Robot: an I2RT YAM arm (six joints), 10 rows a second.
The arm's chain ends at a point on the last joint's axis. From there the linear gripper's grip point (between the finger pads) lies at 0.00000 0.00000 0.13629 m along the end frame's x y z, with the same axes.
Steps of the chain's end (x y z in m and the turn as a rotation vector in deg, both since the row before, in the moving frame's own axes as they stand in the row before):
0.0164 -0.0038 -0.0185 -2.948 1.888 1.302
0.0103 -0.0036 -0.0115 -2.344 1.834 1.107
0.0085 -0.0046 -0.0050 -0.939 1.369 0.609
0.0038 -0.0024 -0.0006 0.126 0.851 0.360
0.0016 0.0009 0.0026 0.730 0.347 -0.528
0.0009 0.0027 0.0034 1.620 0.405 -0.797
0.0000 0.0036 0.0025 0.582 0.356 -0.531
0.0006 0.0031 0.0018 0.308 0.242 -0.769
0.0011 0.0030 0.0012 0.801 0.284 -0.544
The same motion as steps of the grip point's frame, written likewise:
0.0208 0.0033 -0.0188 -2.948 1.888 1.302
0.0146 0.0020 -0.0117 -2.344 1.834 1.107
0.0117 -0.0023 -0.0051 -0.939 1.369 0.609
0.0058 -0.0027 -0.0006 0.126 0.851 0.360
0.0024 -0.0008 0.0026 0.730 0.347 -0.528
0.0018 -0.0012 0.0033 1.620 0.405 -0.797
0.0008 0.0022 0.0025 0.582 0.356 -0.531
0.0012 0.0024 0.0018 0.308 0.242 -0.769
0.0018 0.0011 0.0012 0.801 0.284 -0.544

